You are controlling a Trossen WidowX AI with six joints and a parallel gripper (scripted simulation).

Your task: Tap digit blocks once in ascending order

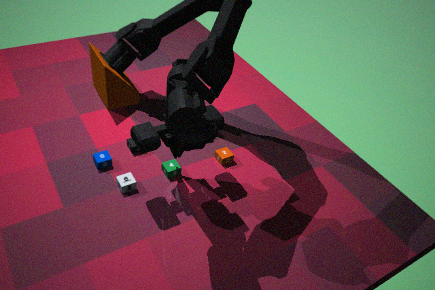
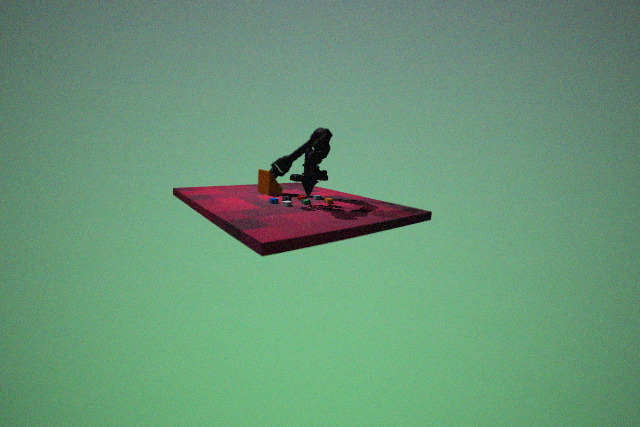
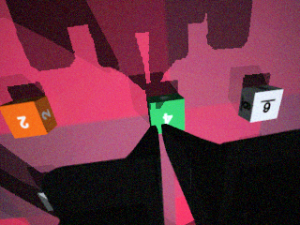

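My gripper tip is 30 mm above the green block 4 and 10 mm to the left of it. Round my gripper tip: red block 1: 90 mm behind, 40 mm to the left, 30 mm below; then white block: 110 mm to the right, 30 mm below, 10 mm behind; then black block 3: 110 mm behind, 40 mm to the right, 30 mm below.
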